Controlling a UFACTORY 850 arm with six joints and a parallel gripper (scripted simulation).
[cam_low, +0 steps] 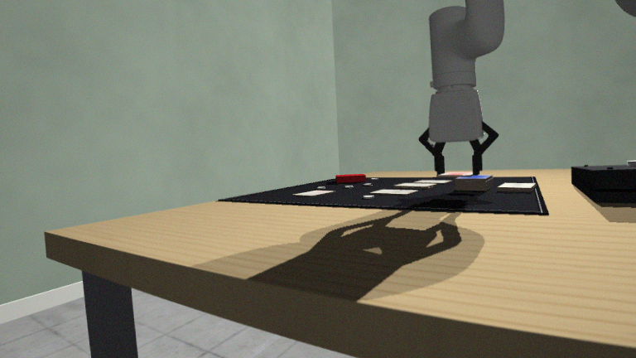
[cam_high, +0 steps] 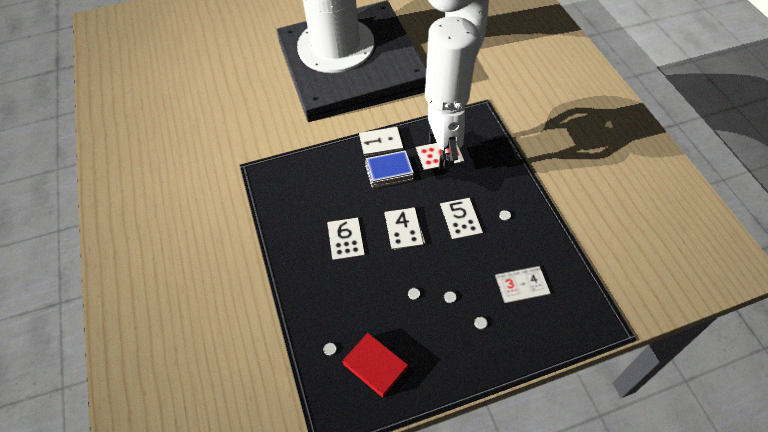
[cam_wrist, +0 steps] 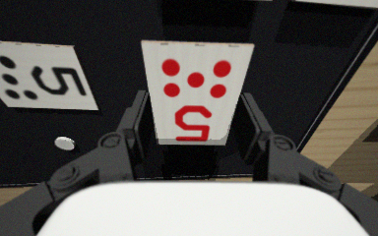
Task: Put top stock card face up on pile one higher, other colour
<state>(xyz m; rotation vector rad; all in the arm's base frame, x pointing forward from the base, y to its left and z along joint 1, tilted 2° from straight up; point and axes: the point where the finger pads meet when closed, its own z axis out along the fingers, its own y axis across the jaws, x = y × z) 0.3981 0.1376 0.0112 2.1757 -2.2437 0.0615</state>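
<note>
Now: hand 18 cm short of the black card cloth, 10 cm to the left of it and 7 cm above it. Also, from my hand: red block: 39 cm ahead, 25 cm to the right, 5 cm below; then rule card: 32 cm ahead, 6 cm to the left, 5 cm below.
</note>
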